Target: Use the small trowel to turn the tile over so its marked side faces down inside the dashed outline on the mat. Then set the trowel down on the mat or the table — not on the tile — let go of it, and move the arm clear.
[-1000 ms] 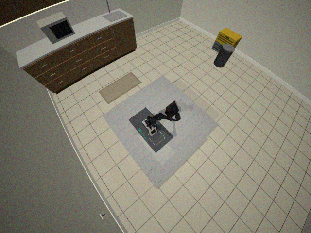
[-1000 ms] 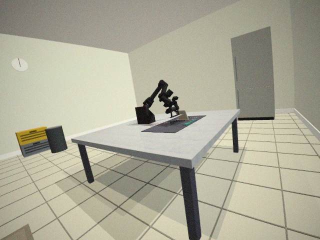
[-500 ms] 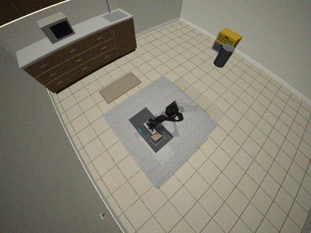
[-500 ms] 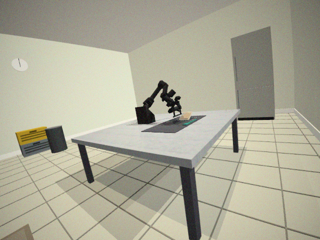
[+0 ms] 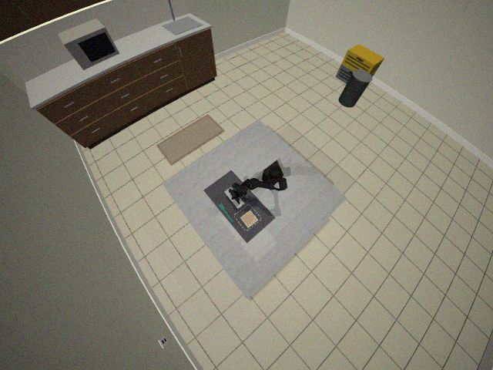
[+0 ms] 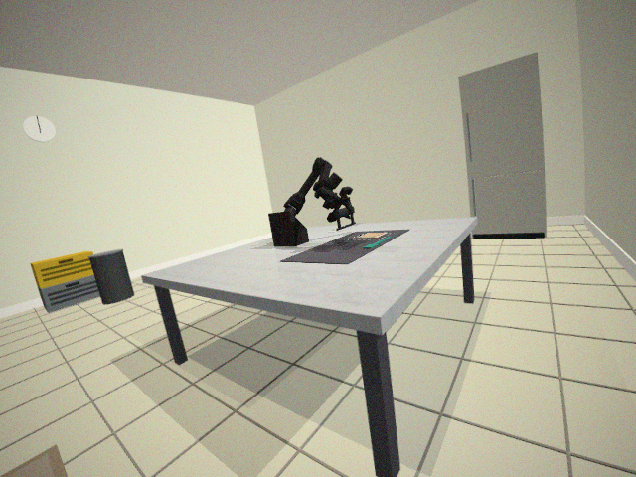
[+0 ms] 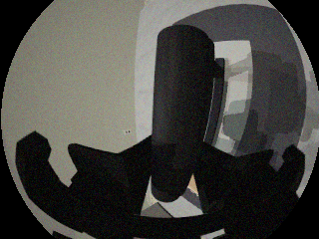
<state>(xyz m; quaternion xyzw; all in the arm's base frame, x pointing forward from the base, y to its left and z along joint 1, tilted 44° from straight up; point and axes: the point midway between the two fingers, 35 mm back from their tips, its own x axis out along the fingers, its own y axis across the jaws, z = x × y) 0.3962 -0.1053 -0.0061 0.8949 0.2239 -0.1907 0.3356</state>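
The teal strip lies 100 mm ahead of my gripper tip, 10 mm to the right of it and 130 mm below it. From my gripper tip the other things lie so: tile 10 mm ahead, 200 mm to the left, 130 mm below; trowel 20 mm behind, 10 mm to the left, 10 mm below.
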